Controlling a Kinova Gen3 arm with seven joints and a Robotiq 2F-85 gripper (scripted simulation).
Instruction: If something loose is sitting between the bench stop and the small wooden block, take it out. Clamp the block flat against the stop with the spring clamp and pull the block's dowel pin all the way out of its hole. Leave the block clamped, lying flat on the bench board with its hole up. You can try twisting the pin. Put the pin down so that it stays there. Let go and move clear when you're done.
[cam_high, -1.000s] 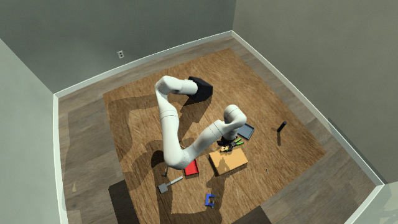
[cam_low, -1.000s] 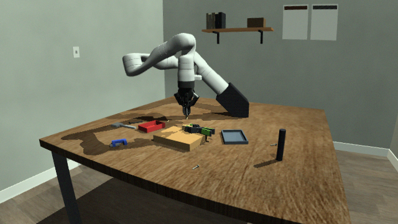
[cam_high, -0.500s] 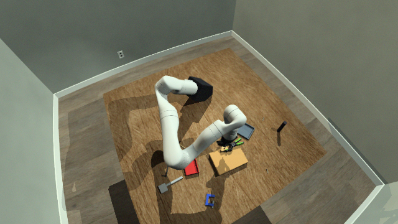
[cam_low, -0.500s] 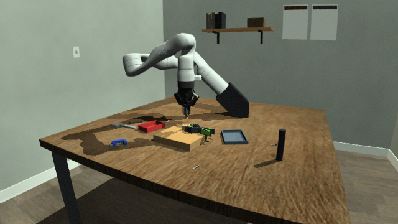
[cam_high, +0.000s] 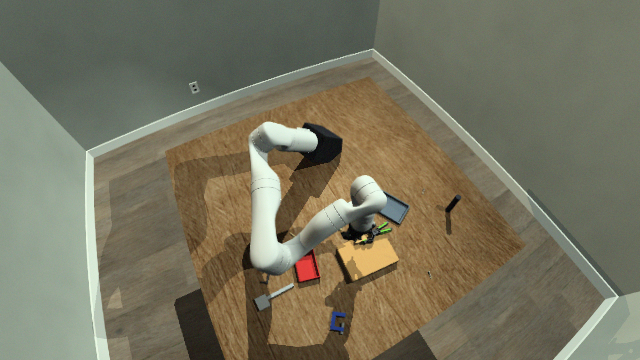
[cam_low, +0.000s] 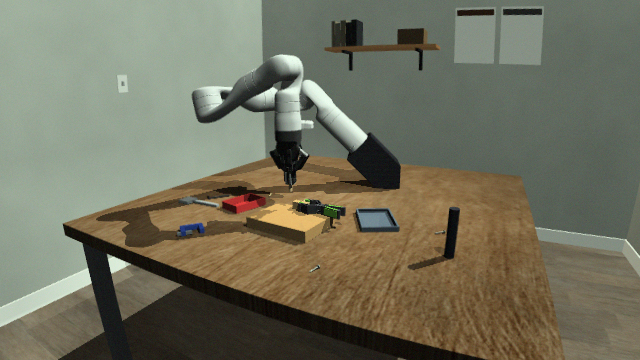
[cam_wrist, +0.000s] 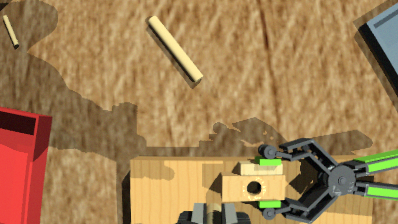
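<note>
Now: the red tray 20 mm behind my hand, 200 mm to the right of it and 120 mm below it. Also, from my hand: small wooden block (30 mm to the left, 80 mm below); dowel pin (20 mm below); tan bench board (50 mm ahead, 30 mm to the left, 100 mm below).
</note>
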